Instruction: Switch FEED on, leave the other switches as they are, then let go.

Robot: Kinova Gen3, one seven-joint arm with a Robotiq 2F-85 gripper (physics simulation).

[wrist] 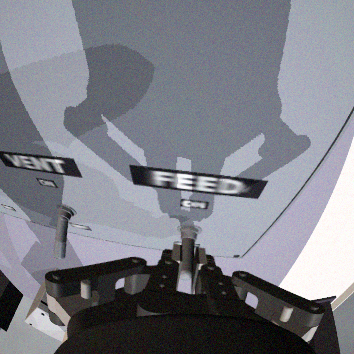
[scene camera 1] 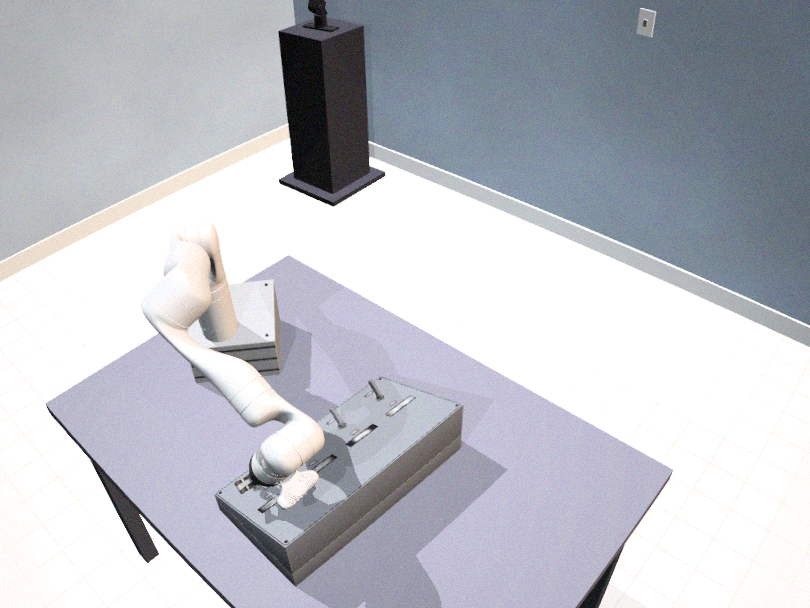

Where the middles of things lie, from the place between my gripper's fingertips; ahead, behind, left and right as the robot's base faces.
Labels:
Right now the grey switch box (scene camera 1: 387, 445) is 80 mm ahead of my hand, 170 mm to the left of it and 40 mm below it.

